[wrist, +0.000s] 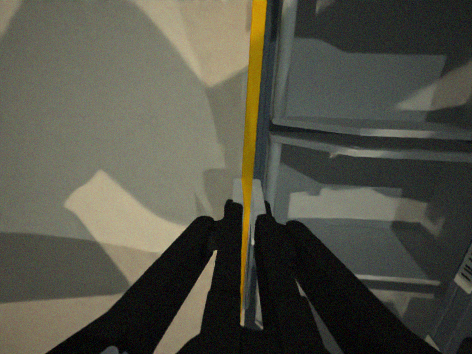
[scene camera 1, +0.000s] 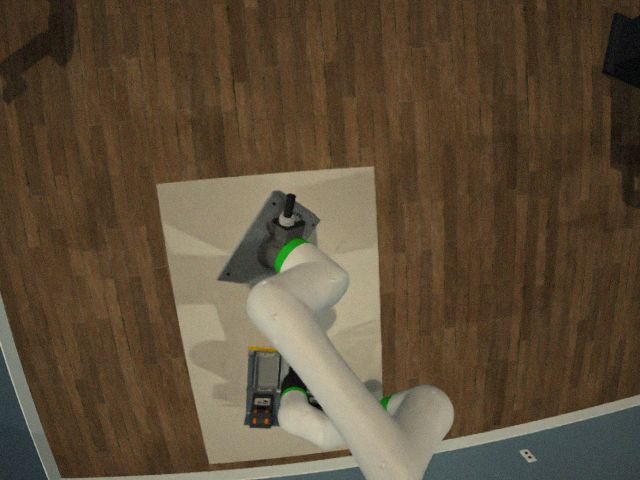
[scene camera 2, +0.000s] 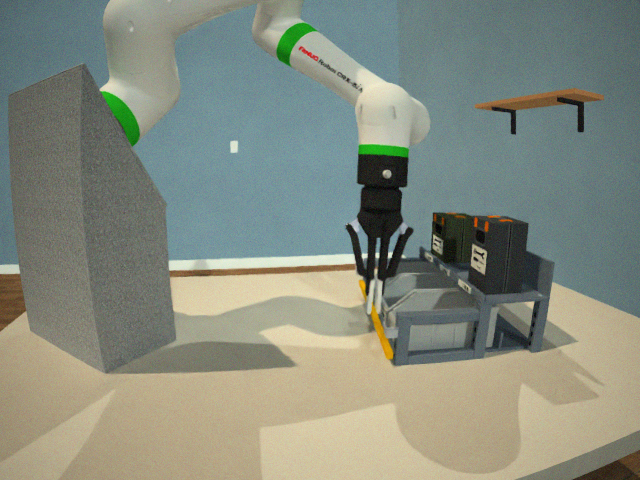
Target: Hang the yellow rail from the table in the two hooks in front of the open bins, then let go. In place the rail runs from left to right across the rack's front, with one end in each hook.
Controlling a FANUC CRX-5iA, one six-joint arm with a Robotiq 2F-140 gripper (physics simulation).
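Frame: origin at the arm's base, x right, y ahead, z up, level; millimetres.
Where they show: gripper, fingertip midpoint: (wrist: 245,191) (scene camera 2: 372,311); arm's base, link origin: (scene camera 1: 277,244) (scene camera 2: 82,149).
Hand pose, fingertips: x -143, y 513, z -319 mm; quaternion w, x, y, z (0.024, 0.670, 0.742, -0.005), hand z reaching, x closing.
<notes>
Each offset is from my fingertips to the centre of the thing.
My gripper (scene camera 2: 374,303) (wrist: 245,191) points straight down and is shut on the yellow rail @(dy +0, dx +2, dz +1 mm) (scene camera 2: 381,330) (wrist: 254,90), with its pale fingertips on both sides of the rail. The rail also shows in scene camera 1 (scene camera 1: 262,349), along the front edge of the grey-blue rack @(dy +130, dx -25, dz +56 mm) (scene camera 1: 250,377) (scene camera 2: 483,330). It runs from left to right, close in front of the rack. In scene camera 2 its near end is low, beside the foot of the rack's front corner post. I cannot make out the two hooks, or whether the rail touches them. The arm hides the gripper in scene camera 1.
Open grey bins (scene camera 1: 267,369) (wrist: 345,240) lie in the rack just behind the rail. Dark boxes with orange marks @(dy +210, dx +87, dz +138 mm) (scene camera 1: 261,413) (scene camera 2: 498,253) stand on the rack's raised back shelf. The arm's grey pedestal (scene camera 2: 51,206) stands at the left, and a wooden wall shelf (scene camera 2: 540,99) hangs at the right.
</notes>
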